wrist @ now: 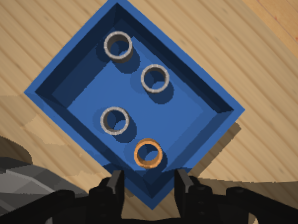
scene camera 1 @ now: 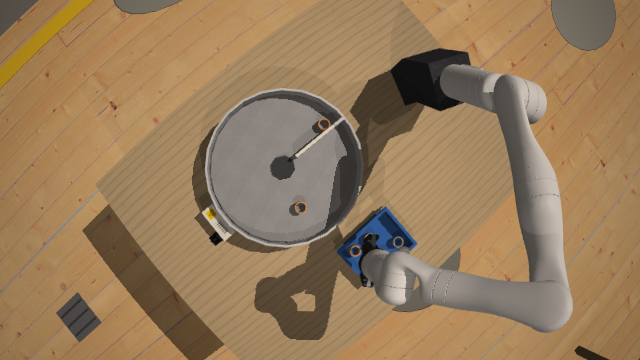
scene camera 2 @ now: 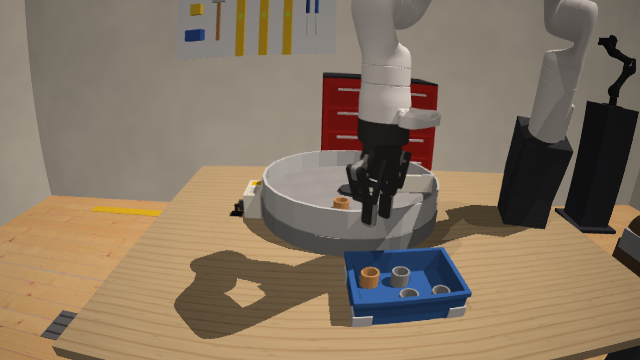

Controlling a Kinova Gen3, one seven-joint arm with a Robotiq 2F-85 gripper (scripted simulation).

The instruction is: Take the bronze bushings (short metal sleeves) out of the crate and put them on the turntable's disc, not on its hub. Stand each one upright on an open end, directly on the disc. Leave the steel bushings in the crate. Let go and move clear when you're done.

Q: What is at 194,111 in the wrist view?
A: A blue crate.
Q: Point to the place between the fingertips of my gripper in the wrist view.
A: At 149,183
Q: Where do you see a blue crate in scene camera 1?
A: At 384,224
